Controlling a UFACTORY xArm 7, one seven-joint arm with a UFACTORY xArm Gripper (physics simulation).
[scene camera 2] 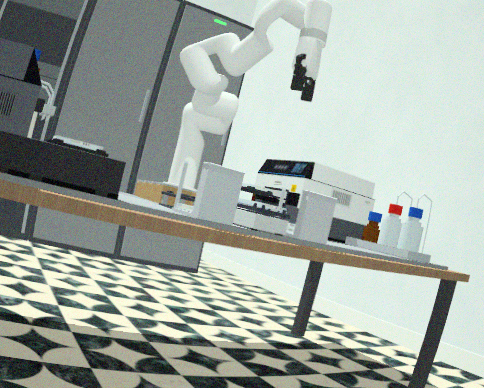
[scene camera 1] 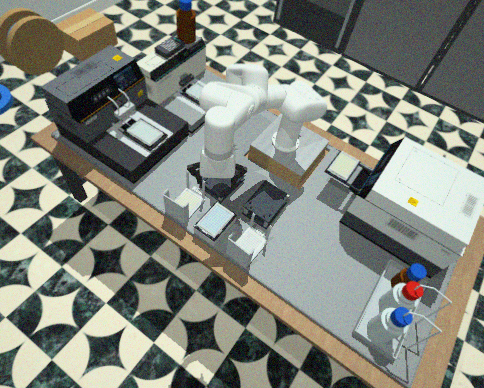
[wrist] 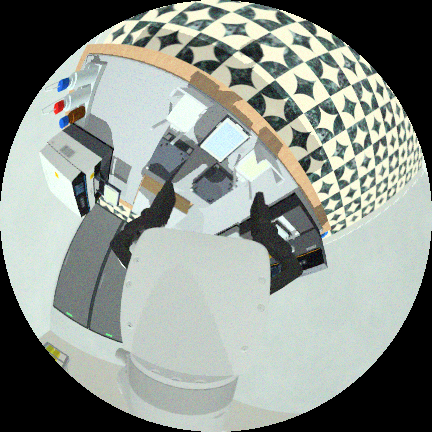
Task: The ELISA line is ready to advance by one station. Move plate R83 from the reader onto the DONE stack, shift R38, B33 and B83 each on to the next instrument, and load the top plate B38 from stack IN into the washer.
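Frame: origin at the arm's base, x up, y ahead, z left, level; millimetres.
Where they show: gripper, fingertip midpoint: (scene camera 2: 301, 95) (scene camera 1: 216, 184) (wrist: 212, 194); arm's base, origin of the base link: (scene camera 1: 285, 142).
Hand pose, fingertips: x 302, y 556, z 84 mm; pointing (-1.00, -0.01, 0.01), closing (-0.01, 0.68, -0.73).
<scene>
Each offset is from my fingertips to the top centre of the thing. "spot": to the spot under its first point.
My gripper (scene camera 1: 218, 186) (scene camera 2: 302, 94) (wrist: 212, 194) is open and empty, high above the table. A pale plate @[dx -252, dy -117, dz -514 mm] (scene camera 1: 145, 132) (scene camera 2: 80, 144) (wrist: 286, 226) lies on the dark instrument at the left. Another plate @[dx -282, dy -488, dz -553 mm] (scene camera 1: 195, 91) lies on the instrument behind it, partly hidden by the arm. A pale yellow plate @[dx -225, dy -576, dz +194 mm] (scene camera 1: 345, 166) (wrist: 111, 194) lies on the extended tray of the white instrument. A light-blue plate @[dx -294, dy -43, dz -26 mm] (scene camera 1: 215, 220) (wrist: 224, 139) lies between two stack holders, one with a cream plate @[dx -341, dy -29, dz -179 mm] (scene camera 1: 188, 201) (wrist: 254, 166), the other with a white plate @[dx -328, dy -65, dz +124 mm] (scene camera 1: 250, 242) (wrist: 186, 113). Plate codes are unreadable.
Two dark pads stand behind the stack holders, one pad @[spot: dx -303, dy -241, dz +59 mm] (scene camera 1: 265, 202) (wrist: 169, 156) clear of the gripper in scene camera 1, the other pad (wrist: 213, 183) below it. The white instrument @[dx -93, dy -609, dz +499 mm] (scene camera 1: 425, 185) (scene camera 2: 340, 182) and bottles @[dx -115, dy -256, dz +664 mm] (scene camera 1: 400, 317) (scene camera 2: 414, 235) stand toward the right.
</scene>
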